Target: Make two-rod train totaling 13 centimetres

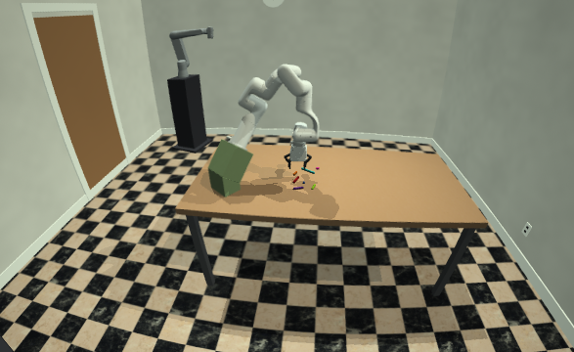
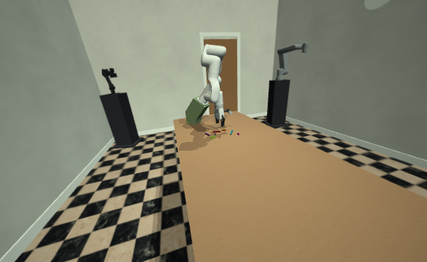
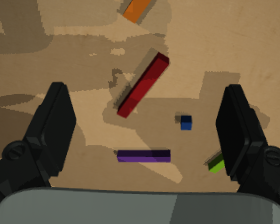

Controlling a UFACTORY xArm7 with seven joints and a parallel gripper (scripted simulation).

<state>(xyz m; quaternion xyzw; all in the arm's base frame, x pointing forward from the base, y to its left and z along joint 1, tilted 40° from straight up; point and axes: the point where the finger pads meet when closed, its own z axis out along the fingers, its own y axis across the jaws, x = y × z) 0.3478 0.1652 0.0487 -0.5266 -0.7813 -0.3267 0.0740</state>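
My gripper is now 5 cm short of the purple rod, 12 cm to the left of it and 7 cm above it. The rest, counted from my hand: red rod 1 cm ahead, 4 cm to the right, 7 cm below; then orange rod 2 cm behind, 4 cm to the left, 7 cm below; then small blue rod 6 cm ahead, 5 cm to the right, 7 cm below.
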